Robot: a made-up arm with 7 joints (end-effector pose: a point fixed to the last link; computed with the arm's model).
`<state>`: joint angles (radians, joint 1 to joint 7).
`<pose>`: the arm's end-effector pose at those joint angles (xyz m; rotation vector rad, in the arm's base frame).
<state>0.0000 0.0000 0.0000 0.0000 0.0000 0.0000 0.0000</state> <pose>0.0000 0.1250 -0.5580 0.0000 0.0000 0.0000</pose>
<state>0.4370 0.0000 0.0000 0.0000 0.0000 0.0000 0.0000</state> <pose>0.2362 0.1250 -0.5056 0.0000 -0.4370 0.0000</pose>
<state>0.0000 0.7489 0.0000 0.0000 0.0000 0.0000 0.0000</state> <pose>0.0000 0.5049 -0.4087 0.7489 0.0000 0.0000</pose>
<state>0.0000 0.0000 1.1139 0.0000 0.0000 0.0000 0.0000</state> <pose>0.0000 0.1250 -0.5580 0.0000 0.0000 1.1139</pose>
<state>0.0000 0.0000 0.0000 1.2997 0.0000 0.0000 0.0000</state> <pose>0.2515 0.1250 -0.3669 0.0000 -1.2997 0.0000</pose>
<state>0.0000 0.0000 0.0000 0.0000 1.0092 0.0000 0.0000</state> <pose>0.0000 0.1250 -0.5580 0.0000 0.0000 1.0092</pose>
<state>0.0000 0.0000 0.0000 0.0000 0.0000 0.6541 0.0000</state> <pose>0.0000 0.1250 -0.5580 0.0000 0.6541 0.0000</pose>
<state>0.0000 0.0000 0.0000 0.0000 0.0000 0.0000 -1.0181</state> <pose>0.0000 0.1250 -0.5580 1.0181 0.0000 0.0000</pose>
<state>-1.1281 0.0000 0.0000 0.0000 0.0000 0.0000 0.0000</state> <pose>-0.5042 0.1250 -0.2390 0.0000 1.1281 0.0000</pose>
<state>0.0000 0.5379 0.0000 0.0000 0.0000 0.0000 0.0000</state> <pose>0.0000 0.4109 -0.4792 0.5379 0.0000 0.0000</pose>
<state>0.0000 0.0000 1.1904 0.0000 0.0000 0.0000 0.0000</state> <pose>0.0000 0.1250 -0.5580 0.0000 0.0000 1.1904</pose>
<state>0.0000 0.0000 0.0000 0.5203 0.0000 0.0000 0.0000</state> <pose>0.1298 0.1250 -0.5235 0.0000 -0.5203 0.0000</pose>
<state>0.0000 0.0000 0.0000 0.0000 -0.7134 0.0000 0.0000</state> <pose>0.0000 0.1250 -0.5580 0.0000 0.0000 -0.7134</pose>
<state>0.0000 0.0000 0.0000 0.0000 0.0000 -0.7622 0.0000</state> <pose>0.0000 0.1250 -0.5580 0.0000 -0.7622 0.0000</pose>
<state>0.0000 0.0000 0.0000 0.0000 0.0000 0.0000 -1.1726</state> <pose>0.0000 0.1250 -0.5580 1.1726 0.0000 0.0000</pose>
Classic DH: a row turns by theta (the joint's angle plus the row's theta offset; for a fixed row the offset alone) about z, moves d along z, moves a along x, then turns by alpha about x. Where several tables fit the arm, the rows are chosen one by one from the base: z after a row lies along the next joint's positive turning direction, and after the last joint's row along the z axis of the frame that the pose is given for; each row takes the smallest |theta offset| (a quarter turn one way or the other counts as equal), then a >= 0, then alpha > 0; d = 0 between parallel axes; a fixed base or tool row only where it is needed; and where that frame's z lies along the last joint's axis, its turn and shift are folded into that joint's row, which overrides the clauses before.
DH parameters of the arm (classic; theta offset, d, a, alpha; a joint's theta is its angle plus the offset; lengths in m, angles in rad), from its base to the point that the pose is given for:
base (fixed): 0 0 0 1.5708
joint 1: 1.5708 -0.125 0 1.5708
joint 2: 1.5708 0 0 1.5708
joint 3: 1.5708 -0.297 0 1.5708
joint 4: 0 0 0 -1.5708
joint 5: 0 -0.261 0 -1.5708
joint 6: -1.5708 0 0 1.5708
joint 7: 1.5708 0 0 1.5708
tool (fixed): -1.5708 0 0 0

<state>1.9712 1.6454 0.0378 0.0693 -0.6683 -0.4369 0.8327</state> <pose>-0.0459 0.6808 0.0002 1.0043 -1.3752 0.1855</pose>
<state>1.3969 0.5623 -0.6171 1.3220 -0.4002 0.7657 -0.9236</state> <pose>0.4136 0.1938 0.1368 1.9524 -1.8378 0.4769</pose>
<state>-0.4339 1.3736 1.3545 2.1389 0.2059 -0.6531 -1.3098</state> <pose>0.1185 0.3206 0.1435 -0.6192 2.3600 -0.2411</pose>
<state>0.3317 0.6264 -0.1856 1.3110 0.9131 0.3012 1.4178</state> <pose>0.3393 0.3007 -0.2239 -1.4203 -1.1971 -0.7768</pose>
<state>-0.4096 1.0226 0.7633 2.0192 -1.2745 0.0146 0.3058</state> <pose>0.1730 0.3666 -0.0283 2.0469 -0.5736 -1.4462</pose>
